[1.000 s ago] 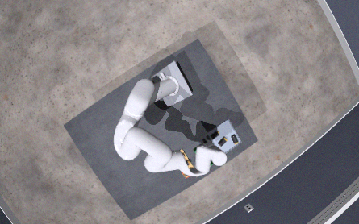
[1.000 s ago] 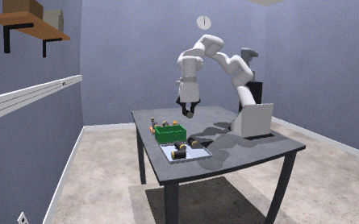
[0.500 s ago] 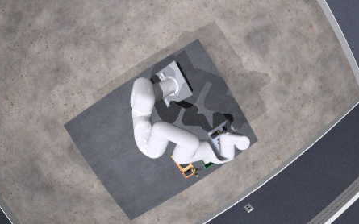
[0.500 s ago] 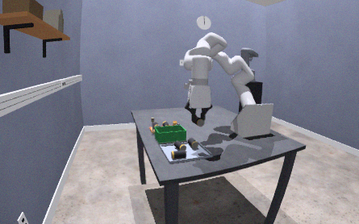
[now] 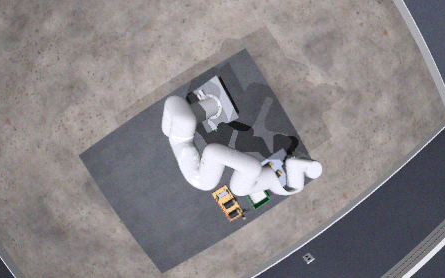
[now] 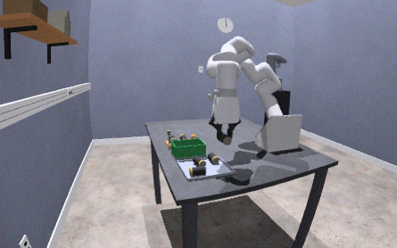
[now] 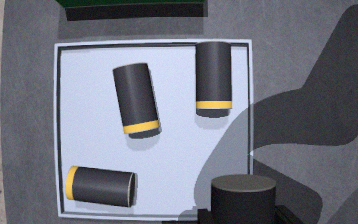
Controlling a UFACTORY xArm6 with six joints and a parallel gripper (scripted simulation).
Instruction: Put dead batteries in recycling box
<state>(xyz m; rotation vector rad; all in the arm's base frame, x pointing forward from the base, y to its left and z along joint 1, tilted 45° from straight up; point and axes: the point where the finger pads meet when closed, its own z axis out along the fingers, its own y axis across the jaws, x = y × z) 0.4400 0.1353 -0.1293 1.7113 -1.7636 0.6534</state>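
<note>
My gripper is now 150 mm above the grey tray, 60 mm short of it and 50 mm to the left of it. From my hand the other things lie so: green recycling box (230 mm to the right, 140 mm below, 80 mm ahead).
</note>
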